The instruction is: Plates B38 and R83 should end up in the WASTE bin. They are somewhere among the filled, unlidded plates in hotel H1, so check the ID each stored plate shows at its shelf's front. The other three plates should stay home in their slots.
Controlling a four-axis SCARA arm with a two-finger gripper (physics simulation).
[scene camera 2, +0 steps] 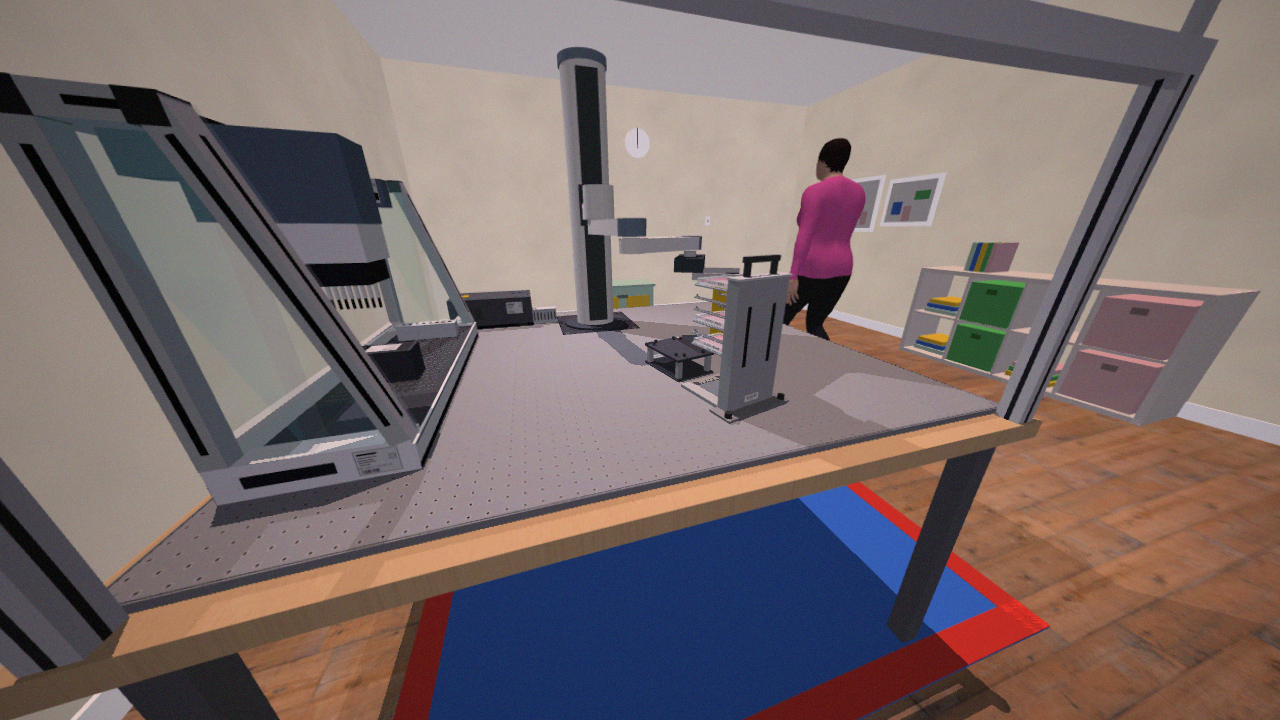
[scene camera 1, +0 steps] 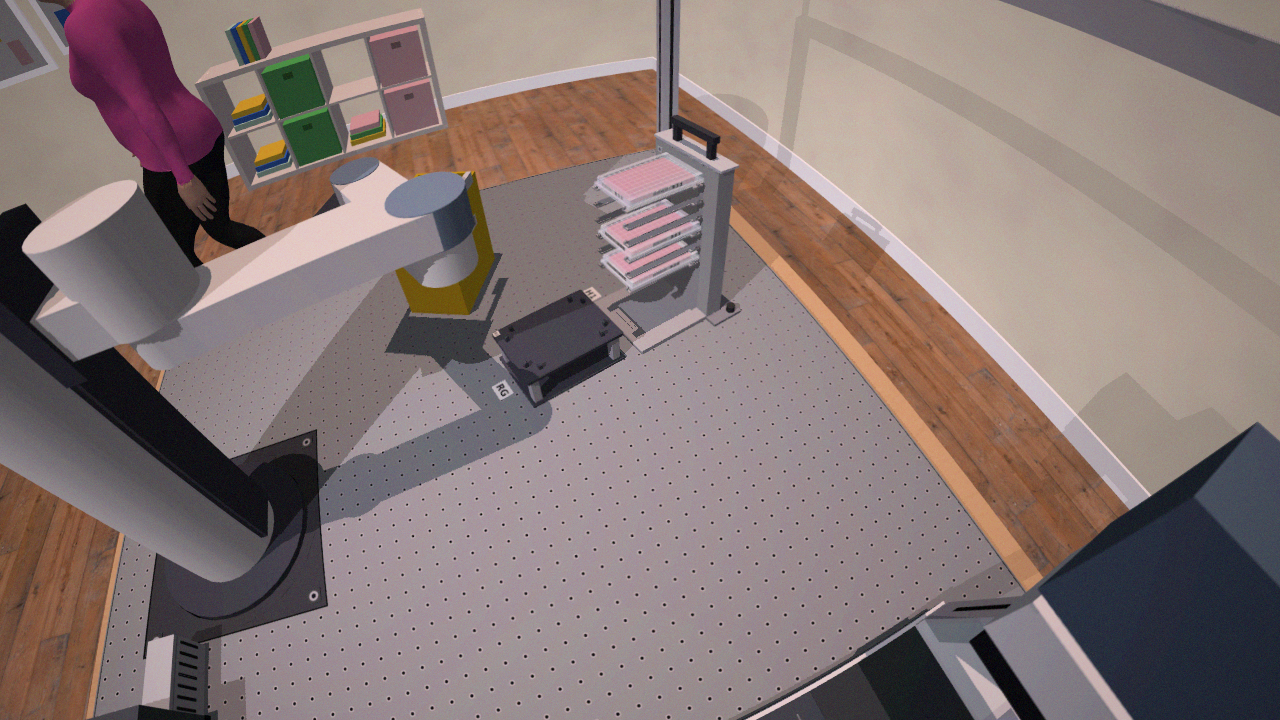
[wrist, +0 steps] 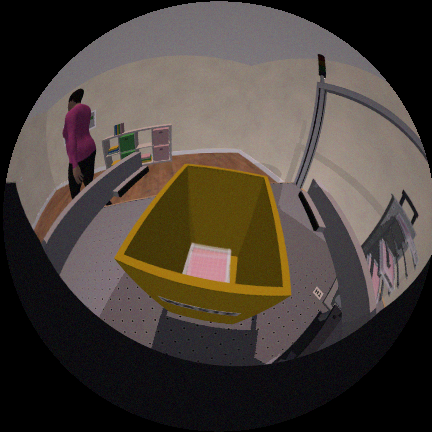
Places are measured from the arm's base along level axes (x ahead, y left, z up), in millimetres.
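Pixels of known places: gripper, fingertip midpoint: (scene camera 2: pixel 741 274) (wrist: pixel 222 167); arm's base, origin of the base link: (scene camera 2: pixel 595 324) (scene camera 1: pixel 240 539).
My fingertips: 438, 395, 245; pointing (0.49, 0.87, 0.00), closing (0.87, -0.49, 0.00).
For each thing: its top centre in the pictures, then the offset to it from my fingertips, as dx, dy, dz. "spot": a spot on its surface instead.
- yellow WASTE bin, middle of its top: (wrist: pixel 216 201) (scene camera 1: pixel 427 196) -3, -2, -33
- RG label, surface spot: (scene camera 1: pixel 502 390) spot: +30, -291, -232
My gripper (wrist: pixel 222 167) is open and empty above the yellow WASTE bin (scene camera 1: pixel 440 300) (wrist: pixel 255 301), its fingers wide apart on either side in the wrist view. Inside the bin, pink-filled plate material (wrist: pixel 207 265) lies low down; its ID does not show, and I cannot tell whether it is one plate or a stack. Hotel H1 (scene camera 1: pixel 718 241) (scene camera 2: pixel 751 349) stands to the right of the bin in scene camera 1. Three pink-filled plates, top (scene camera 1: pixel 648 179), middle (scene camera 1: pixel 648 230) and lower (scene camera 1: pixel 648 262), sit in it. Their IDs are not readable.
A dark raised stand (scene camera 1: pixel 559 335) (scene camera 2: pixel 677 347) with an RG label (scene camera 1: pixel 502 390) beside it stands in front of the hotel. The arm's column (scene camera 2: pixel 572 179) rises from the table. A framed enclosure (scene camera 2: pixel 295 295) stands at the left in scene camera 2. A person (scene camera 1: pixel 143 89) (scene camera 2: pixel 827 223) (wrist: pixel 78 130) stands beyond the table.
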